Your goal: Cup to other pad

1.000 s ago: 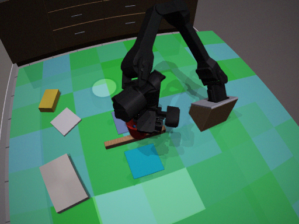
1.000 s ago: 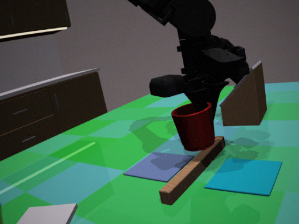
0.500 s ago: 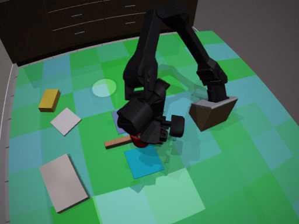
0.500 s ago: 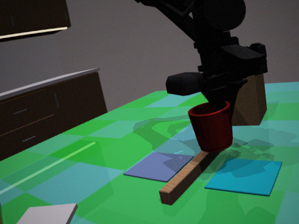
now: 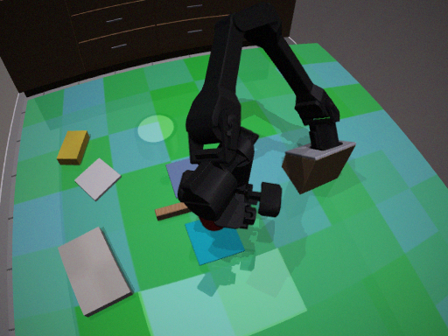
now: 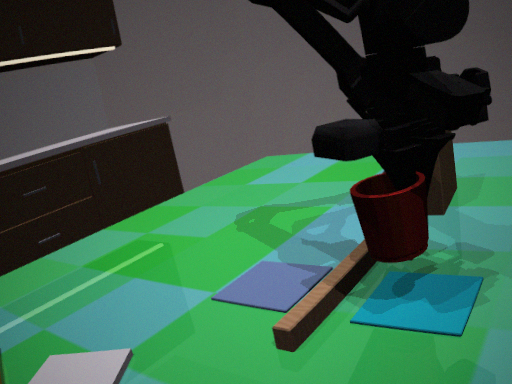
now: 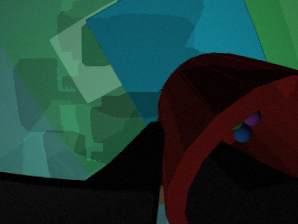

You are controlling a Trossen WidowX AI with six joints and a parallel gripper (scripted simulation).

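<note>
Right now the cyan pad is 100 mm below my gripper tip, 30 mm ahead of it and 10 mm to the left of it. The rest, counted from my gripper tip: lavender pad 180 mm to the right, 100 mm below, 30 mm ahead; then dark red cup 30 mm ahead, 20 mm to the right; then wooden bar 90 mm to the right, 90 mm below, 30 mm ahead.
</note>
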